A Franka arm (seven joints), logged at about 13 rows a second.
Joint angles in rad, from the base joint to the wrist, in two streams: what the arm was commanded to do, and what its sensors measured. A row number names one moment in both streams.
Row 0, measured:
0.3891, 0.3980, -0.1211, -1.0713, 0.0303, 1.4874, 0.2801
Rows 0 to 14, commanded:
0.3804, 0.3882, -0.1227, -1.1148, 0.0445, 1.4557, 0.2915
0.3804, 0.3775, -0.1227, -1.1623, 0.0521, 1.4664, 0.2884
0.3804, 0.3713, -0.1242, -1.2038, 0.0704, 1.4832, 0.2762
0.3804, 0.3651, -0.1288, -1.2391, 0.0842, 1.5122, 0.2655
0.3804, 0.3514, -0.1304, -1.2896, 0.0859, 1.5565, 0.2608
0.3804, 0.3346, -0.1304, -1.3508, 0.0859, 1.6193, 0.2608
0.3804, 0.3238, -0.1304, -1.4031, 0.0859, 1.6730, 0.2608
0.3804, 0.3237, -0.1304, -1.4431, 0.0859, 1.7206, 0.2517
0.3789, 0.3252, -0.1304, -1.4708, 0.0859, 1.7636, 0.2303
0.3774, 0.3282, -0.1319, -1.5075, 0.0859, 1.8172, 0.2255
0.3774, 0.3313, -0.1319, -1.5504, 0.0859, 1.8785, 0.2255
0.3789, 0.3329, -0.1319, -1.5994, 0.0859, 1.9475, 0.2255
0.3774, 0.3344, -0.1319, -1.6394, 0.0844, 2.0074, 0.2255
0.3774, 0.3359, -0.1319, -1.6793, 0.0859, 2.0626, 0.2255
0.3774, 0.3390, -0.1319, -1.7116, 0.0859, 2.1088, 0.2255
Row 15, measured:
0.3764, 0.3793, -0.1273, -1.6148, 0.0675, 2.0277, 0.2550
